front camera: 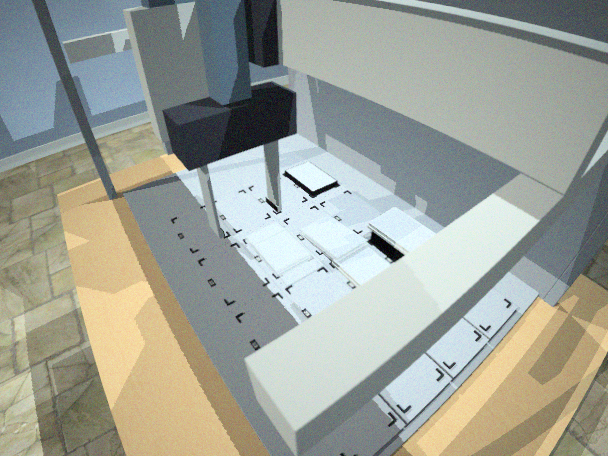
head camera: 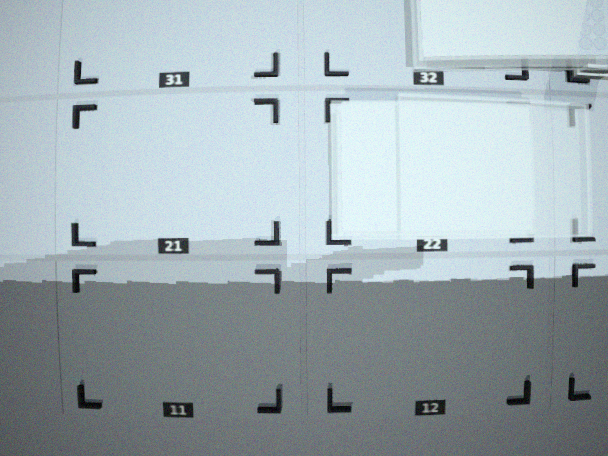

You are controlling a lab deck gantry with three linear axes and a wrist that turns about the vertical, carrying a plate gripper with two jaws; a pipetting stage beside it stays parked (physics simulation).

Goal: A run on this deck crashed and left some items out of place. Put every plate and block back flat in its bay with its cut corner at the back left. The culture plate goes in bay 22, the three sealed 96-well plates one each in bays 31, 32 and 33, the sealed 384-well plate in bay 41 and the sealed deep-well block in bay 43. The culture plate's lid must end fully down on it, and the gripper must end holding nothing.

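Frame: origin at the robot's base, x ahead, y down, z left, level; metres.
Where they show: gripper, fingertip midpoint: (front camera: 246, 218); robot's base, link origin: (front camera: 172, 220) (head camera: 85, 402).
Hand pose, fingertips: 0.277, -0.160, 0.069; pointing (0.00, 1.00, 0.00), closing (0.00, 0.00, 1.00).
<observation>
Things, the pixels of their centre, and the offset from my fingertips, as dx, dy, dz.
- sealed 96-well plate, body centre: (front camera: 332, 237) +0.004, +0.146, +0.188
- pale plate, body centre: (front camera: 369, 271) +0.115, +0.153, +0.188
- sealed 384-well plate, body centre: (front camera: 310, 177) -0.213, +0.153, +0.295
- pale item, body centre: (front camera: 404, 232) +0.107, +0.111, +0.290
My gripper (front camera: 250, 223) is open and empty, its jaws wide apart above the deck near bay 21. The culture plate (front camera: 270, 246) (head camera: 365, 165) lies in bay 22. Its clear lid (head camera: 560, 165) is shifted right and overhangs towards bay 23. A sealed 96-well plate (front camera: 331, 236) (head camera: 500, 30) lies right of centre in bay 32. Another pale plate (front camera: 366, 266) lies around bay 33, partly hidden by the front beam. The sealed 384-well plate (front camera: 312, 176), black-edged, is at bay 41. A pale item (front camera: 400, 223) with a dark side is around bay 43; whether it is stacked is unclear.
The pale front beam (front camera: 400, 300) crosses the front view and hides part of the deck. A grey post (front camera: 75, 100) stands at the left. The parked stage (front camera: 425, 90) is at the upper right. Bay marks 31, 21, 11 and 12 show in the head view.
</observation>
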